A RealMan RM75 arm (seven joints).
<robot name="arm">
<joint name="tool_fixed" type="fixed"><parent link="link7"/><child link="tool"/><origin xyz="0 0 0" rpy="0 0 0"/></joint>
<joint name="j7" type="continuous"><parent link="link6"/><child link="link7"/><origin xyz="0 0.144 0" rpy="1.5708 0 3.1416"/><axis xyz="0 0 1"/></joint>
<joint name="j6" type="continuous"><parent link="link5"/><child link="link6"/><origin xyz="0 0 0" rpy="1.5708 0 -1.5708"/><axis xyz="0 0 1"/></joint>
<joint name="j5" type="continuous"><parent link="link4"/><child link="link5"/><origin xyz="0 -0.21 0" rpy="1.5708 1.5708 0"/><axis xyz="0 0 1"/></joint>
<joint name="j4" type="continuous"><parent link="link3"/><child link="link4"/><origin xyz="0 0 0" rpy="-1.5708 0 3.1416"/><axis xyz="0 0 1"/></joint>
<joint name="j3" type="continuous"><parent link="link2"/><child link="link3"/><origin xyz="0 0.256 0" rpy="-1.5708 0 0"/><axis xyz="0 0 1"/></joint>
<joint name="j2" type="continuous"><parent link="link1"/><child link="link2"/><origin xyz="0 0 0" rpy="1.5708 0 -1.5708"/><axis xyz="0 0 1"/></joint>
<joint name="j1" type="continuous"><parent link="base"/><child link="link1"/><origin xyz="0 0 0.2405" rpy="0 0 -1.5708"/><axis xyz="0 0 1"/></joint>
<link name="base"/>
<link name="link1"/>
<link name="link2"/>
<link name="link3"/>
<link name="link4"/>
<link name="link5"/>
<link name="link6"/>
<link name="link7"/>
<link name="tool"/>
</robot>
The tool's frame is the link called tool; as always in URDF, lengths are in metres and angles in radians. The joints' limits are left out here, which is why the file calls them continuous.
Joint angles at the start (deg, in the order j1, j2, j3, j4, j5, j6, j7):
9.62, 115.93, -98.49, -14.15, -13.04, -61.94, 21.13
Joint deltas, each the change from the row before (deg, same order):
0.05, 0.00, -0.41, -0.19, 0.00, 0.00, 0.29
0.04, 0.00, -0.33, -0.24, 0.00, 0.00, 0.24
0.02, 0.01, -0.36, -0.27, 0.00, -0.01, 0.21
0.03, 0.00, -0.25, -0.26, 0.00, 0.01, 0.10
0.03, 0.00, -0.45, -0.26, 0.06, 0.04, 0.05
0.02, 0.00, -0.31, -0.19, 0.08, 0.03, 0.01
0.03, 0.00, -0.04, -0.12, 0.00, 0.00, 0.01
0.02, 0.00, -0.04, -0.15, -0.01, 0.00, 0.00
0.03, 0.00, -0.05, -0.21, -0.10, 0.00, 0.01
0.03, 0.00, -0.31, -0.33, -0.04, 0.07, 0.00
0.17, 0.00, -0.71, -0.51, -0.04, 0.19, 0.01
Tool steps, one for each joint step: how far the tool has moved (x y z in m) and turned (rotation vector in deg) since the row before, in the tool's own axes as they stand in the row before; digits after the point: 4 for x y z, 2 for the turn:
-0.0006, 0.0014, 0.0010, -0.46, -0.09, 0.13
-0.0009, 0.0012, 0.0011, -0.39, -0.15, 0.10
-0.0009, 0.0014, 0.0011, -0.42, -0.17, 0.07
-0.0010, 0.0009, 0.0011, -0.31, -0.18, -0.02
-0.0007, 0.0014, 0.0011, -0.44, -0.11, -0.09
-0.0006, 0.0009, 0.0008, -0.27, -0.10, -0.07
-0.0006, 0.0002, 0.0006, -0.09, -0.12, -0.04
-0.0007, 0.0002, 0.0006, -0.10, -0.14, -0.05
-0.0009, 0.0005, 0.0009, -0.20, -0.17, -0.10
-0.0010, 0.0012, 0.0013, -0.40, -0.16, -0.16
-0.0017, 0.0026, 0.0028, -0.86, -0.19, -0.33

